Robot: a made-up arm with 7 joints.
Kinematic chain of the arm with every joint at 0, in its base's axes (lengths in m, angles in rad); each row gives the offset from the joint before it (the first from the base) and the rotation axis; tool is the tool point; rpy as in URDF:
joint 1: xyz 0 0 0.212 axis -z
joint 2: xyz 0 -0.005 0.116 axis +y
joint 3: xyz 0 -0.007 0.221 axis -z
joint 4: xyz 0 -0.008 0.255 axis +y
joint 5: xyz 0 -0.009 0.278 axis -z
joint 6: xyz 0 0 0.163 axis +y
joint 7: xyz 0 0 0.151 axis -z
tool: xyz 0 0 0 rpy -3.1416 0 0
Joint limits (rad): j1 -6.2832..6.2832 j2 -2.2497..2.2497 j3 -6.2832..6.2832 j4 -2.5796..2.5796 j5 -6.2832..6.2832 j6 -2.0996..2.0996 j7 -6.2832..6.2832
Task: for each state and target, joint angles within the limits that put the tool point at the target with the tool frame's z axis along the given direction. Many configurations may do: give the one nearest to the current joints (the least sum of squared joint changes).
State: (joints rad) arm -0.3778 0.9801 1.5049 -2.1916 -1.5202 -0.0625 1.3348
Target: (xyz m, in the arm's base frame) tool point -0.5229 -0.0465 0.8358 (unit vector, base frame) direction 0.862 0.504 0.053
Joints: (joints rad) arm -0.9330 0.1295 0.9367 -1.5518 -1.2095 -0.5583 1.3348
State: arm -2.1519 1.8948 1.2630 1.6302 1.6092 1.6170 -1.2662
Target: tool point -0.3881 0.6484 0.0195 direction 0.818 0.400 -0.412
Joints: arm -2.3659 2.2096 1.8637 0.8376 2.1182 2.0970 -1.2662
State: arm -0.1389 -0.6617 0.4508 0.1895 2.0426 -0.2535 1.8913
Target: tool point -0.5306 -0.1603 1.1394 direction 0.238 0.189 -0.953
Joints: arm -0.1112 -1.0385 0.1462 0.8258 2.1607 0.0712 1.8913
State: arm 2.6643 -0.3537 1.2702 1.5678 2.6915 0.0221 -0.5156
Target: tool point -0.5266 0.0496 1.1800 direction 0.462 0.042 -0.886
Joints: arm 2.5514 0.3107 1.1454 0.7773 3.1710 0.5241 -0.5156
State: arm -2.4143 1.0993 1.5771 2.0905 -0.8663 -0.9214 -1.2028
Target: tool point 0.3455 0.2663 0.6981 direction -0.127 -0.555 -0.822
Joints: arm -1.6682 1.1620 1.9906 2.1481 -0.4364 -1.6976 -1.2028
